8 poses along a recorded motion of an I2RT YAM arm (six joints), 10 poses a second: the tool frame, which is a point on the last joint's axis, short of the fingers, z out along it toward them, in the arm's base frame.
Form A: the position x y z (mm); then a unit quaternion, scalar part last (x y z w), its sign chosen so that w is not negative.
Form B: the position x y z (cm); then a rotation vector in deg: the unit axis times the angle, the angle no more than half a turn. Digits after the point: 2 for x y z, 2 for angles.
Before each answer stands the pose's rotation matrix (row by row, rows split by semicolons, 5 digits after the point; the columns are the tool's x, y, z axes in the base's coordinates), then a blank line. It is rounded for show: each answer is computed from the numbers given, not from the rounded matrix.
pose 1, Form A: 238.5, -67.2, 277.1, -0.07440, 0.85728, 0.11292, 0.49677
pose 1, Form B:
-0.49537 -0.23975 0.83494; -0.01537 0.96343 0.26753; -0.86855 0.11969 -0.48094

23.85, -6.72, 27.71, -10.32, 118.96, 15.67
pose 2, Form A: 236.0, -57.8, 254.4, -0.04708, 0.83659, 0.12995, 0.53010
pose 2, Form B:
-0.43355 -0.21655 0.87472; 0.05900 0.96179 0.26735; -0.89920 0.16752 -0.40421

23.60, -5.78, 25.44, -6.44, 114.42, 17.77
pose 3, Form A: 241.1, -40.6, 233.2, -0.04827, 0.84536, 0.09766, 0.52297
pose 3, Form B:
-0.44834 -0.18376 0.87477; 0.02054 0.97627 0.21560; -0.89363 0.11463 -0.43393

24.11, -4.06, 23.32, -6.62, 115.98, 13.40
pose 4, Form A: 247.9, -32.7, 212.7, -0.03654, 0.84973, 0.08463, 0.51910
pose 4, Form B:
-0.45840 -0.14996 0.87600; 0.02576 0.98301 0.18176; -0.88837 0.10589 -0.44675

24.79, -3.27, 21.27, -5.02, 116.77, 11.63
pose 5, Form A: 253.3, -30.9, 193.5, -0.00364, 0.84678, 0.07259, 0.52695
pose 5, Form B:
-0.44462 -0.08267 0.89190; 0.07034 0.98943 0.12677; -0.89295 0.11910 -0.43411

25.33, -3.09, 19.35, -0.50, 115.97, 9.94
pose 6, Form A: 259.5, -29.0, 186.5, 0.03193, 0.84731, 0.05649, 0.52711
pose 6, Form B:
-0.44227 -0.00544 0.89687; 0.11366 0.99158 0.06207; -0.88965 0.12939 -0.43792

25.95, -2.90, 18.65, 4.37, 116.04, 7.74
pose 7, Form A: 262.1, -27.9, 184.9, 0.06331, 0.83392, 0.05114, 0.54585
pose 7, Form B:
-0.39608 0.04976 0.91687; 0.16142 0.98675 0.01618; -0.90392 0.15441 -0.39886

26.21, -2.79, 18.49, 8.60, 113.30, 6.95
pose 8, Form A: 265.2, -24.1, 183.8, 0.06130, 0.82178, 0.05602, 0.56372
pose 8, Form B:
-0.35692 0.03759 0.93338; 0.16391 0.98621 0.02296; -0.91964 0.16118 -0.35816

26.52, -2.41, 18.38, 8.27, 110.81, 7.55
